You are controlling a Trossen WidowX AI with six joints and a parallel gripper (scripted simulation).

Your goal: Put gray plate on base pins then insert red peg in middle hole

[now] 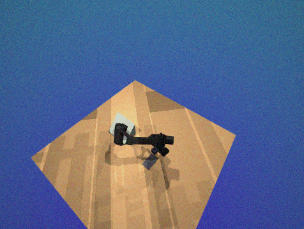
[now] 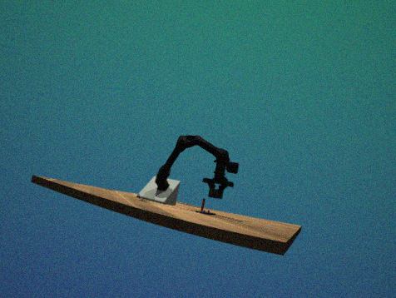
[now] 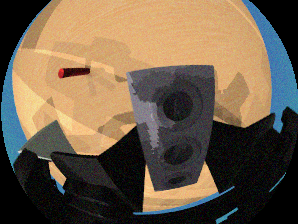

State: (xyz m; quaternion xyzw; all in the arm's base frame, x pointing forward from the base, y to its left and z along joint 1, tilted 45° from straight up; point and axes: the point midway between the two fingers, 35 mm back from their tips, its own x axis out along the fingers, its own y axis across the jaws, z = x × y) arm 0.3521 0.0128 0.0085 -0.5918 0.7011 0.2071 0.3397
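The dark base is 1 cm behind my gripper tip, 8 cm to the right of it and 9 cm below it. Round my gripper tip: red peg 10 cm behind, 10 cm to the left, 6 cm below; then gray plate 3 cm above.
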